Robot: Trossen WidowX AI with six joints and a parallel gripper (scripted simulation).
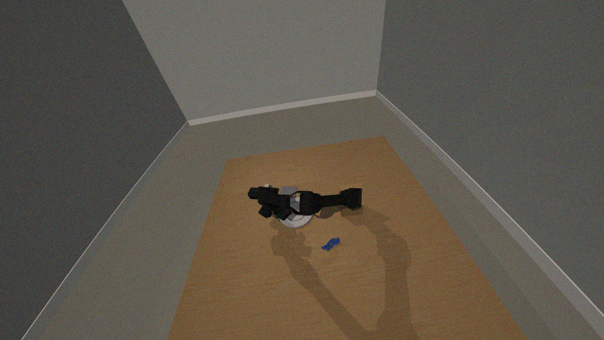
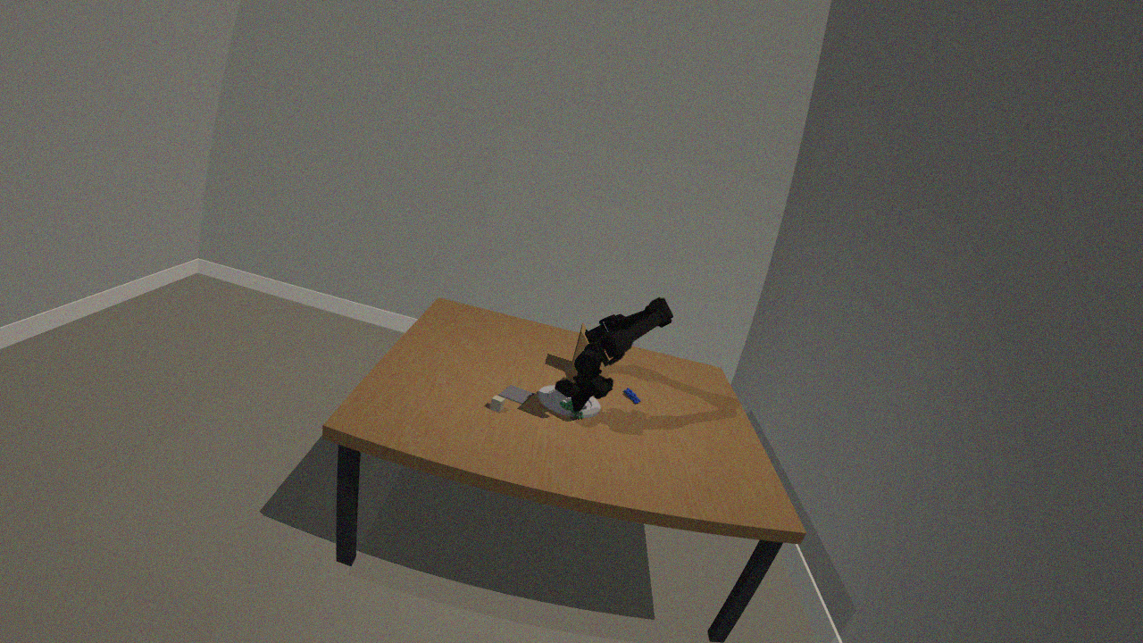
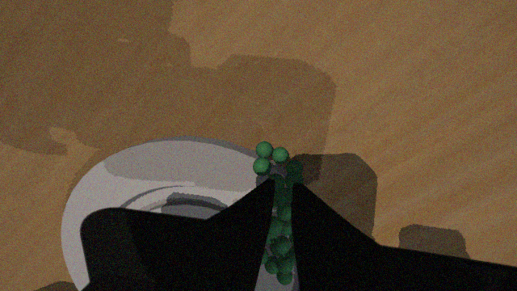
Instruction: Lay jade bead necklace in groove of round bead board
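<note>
Right now the round bead board is 90 mm behind my gripper tip, 30 mm to the right of it and 10 mm below it. Round my gripper tip: pale block 90 mm ahead, 230 mm to the right; then flat grey plate 50 mm behind, 190 mm to the right, 20 mm below.
</note>
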